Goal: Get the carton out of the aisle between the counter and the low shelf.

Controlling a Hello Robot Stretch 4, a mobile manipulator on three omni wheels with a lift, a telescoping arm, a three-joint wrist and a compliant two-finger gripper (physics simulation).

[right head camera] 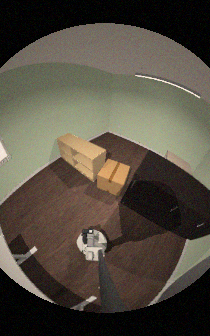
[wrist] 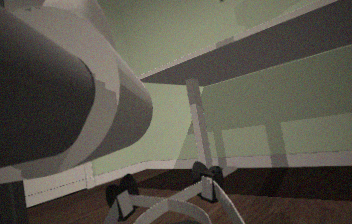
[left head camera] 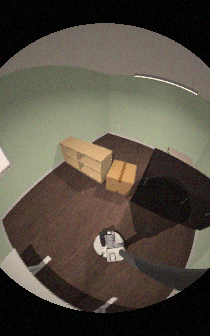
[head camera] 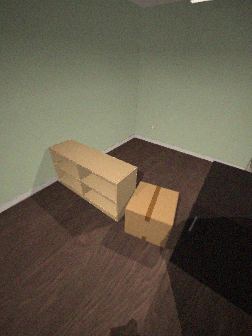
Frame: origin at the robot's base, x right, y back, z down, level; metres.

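Seen in the pictures: gripper, fingertip midpoint: (wrist: 165, 181) (left head camera: 105, 256).
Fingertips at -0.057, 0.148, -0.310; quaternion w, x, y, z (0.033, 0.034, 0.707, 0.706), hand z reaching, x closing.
Pixels of each thing's top centre, then the offset from my fingertips to it, as dx, dy, dz. "pt": a spot on its surface instead. Level surfaces: height alone.
- brown carton at its top centre: (head camera: 154, 199) (right head camera: 114, 169) (left head camera: 122, 169) +0.423, -1.293, -0.069
- low shelf at its surface level: dz -0.272
- table at its surface level: dz -0.357
- pale leg at a spot on its surface: (wrist: 198, 120) pt -0.150, +1.181, -0.077
The brown carton (head camera: 150, 215) (left head camera: 121, 177) (right head camera: 113, 176), with a darker tape strip, stands upright on the floor between the low shelf and the counter. The low shelf (head camera: 95, 159) (left head camera: 86, 148) (right head camera: 81, 145) is pale wood with open compartments; its near end is close beside the carton. The counter (head camera: 220, 200) (left head camera: 175, 200) (right head camera: 150, 200) is very dark, to the right of the carton. My gripper (wrist: 165, 181) is open in the wrist view, with nothing between its fingertips. The carton does not show in that view, and I cannot make the gripper out in the head views.
A table (wrist: 260, 55) with a pale leg (wrist: 198, 120) stands beyond the gripper in the wrist view. My round base (left head camera: 109, 245) (right head camera: 91, 244) is on the floor on the near side of the carton. Green walls meet in a corner behind the shelf and carton.
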